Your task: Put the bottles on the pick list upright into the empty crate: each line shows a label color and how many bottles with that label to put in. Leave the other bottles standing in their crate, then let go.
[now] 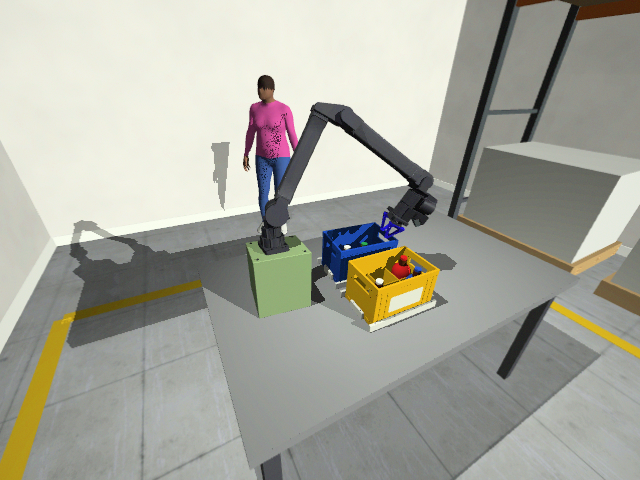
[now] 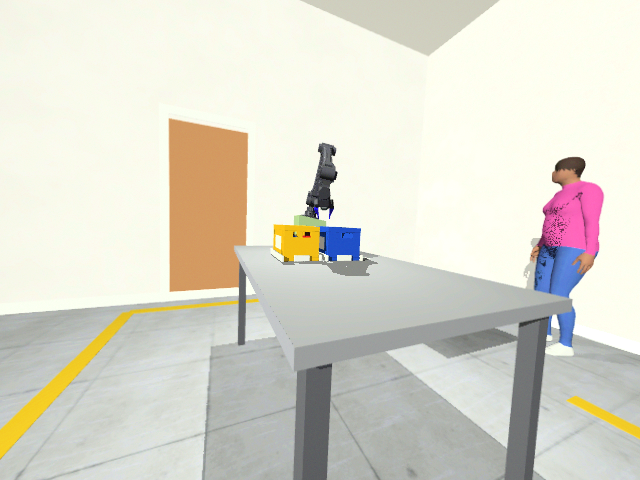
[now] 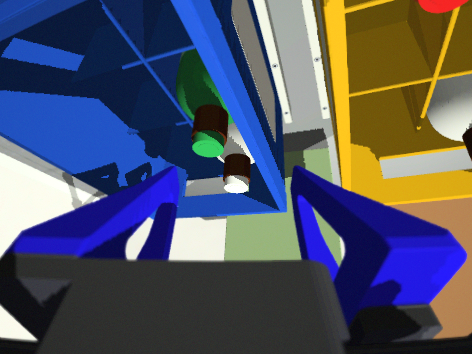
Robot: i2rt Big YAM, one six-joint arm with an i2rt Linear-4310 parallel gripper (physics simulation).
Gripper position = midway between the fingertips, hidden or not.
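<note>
The gripper (image 3: 234,176) is visible, as is a green bottle (image 3: 196,92).
</note>
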